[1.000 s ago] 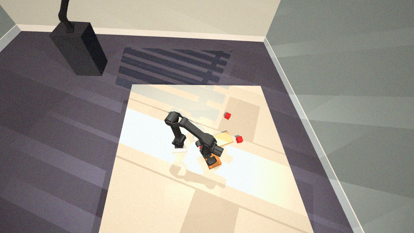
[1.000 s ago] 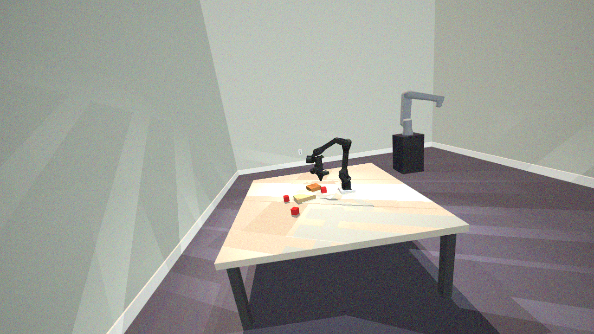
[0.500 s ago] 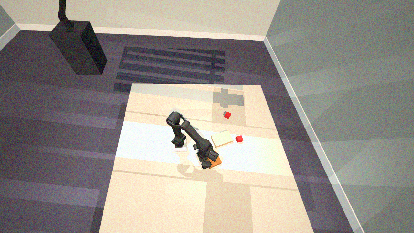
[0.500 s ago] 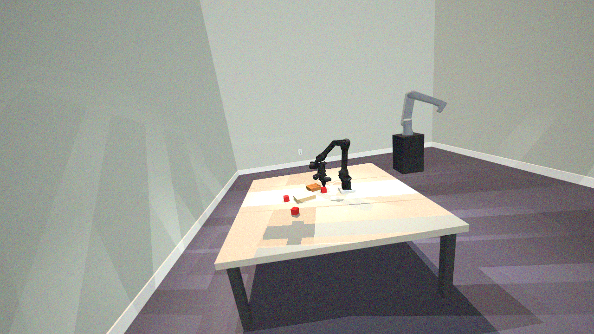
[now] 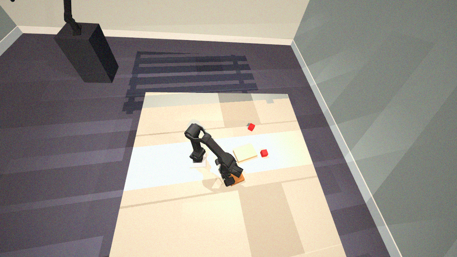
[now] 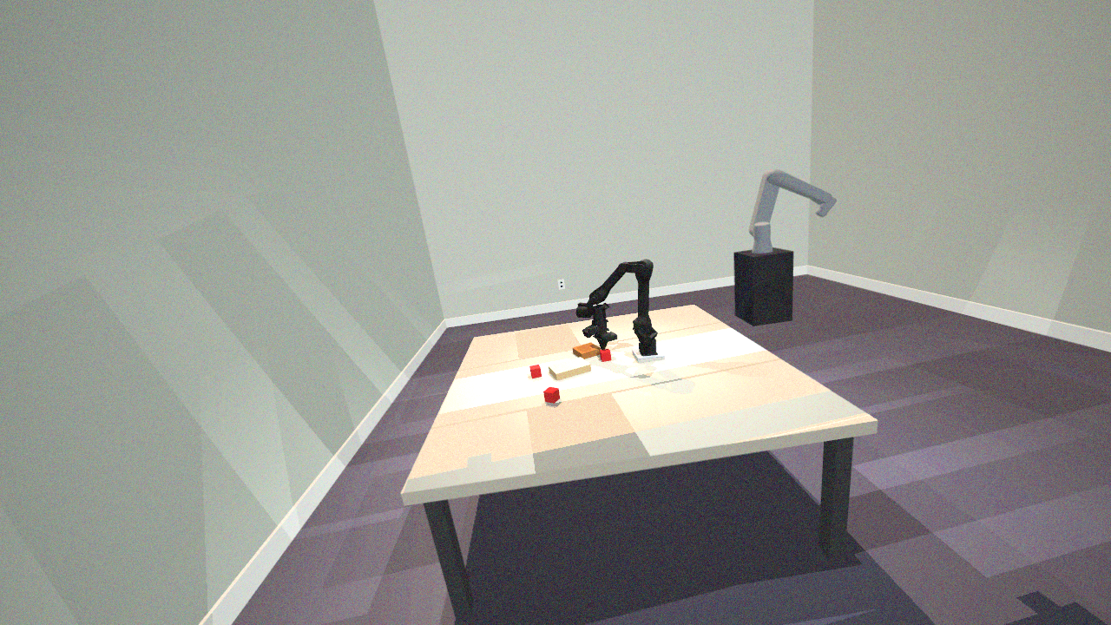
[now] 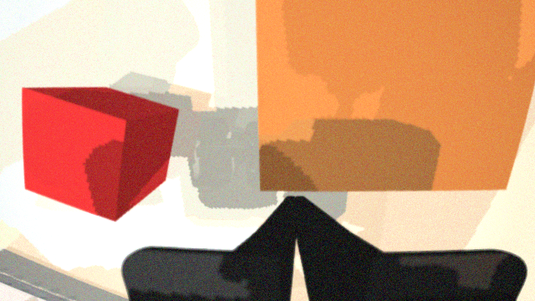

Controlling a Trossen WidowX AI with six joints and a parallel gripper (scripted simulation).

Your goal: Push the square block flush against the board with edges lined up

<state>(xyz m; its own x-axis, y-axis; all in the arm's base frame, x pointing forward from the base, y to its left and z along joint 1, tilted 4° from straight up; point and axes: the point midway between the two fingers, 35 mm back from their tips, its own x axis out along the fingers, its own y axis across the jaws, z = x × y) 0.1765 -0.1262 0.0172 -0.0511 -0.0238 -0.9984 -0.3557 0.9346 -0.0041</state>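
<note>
The square block lies 7 cm ahead of my gripper tip, 1 cm to the right of it and 1 cm above it. Round my gripper tip: tan board: 17 cm ahead, 16 cm to the left, 1 cm above.
</note>
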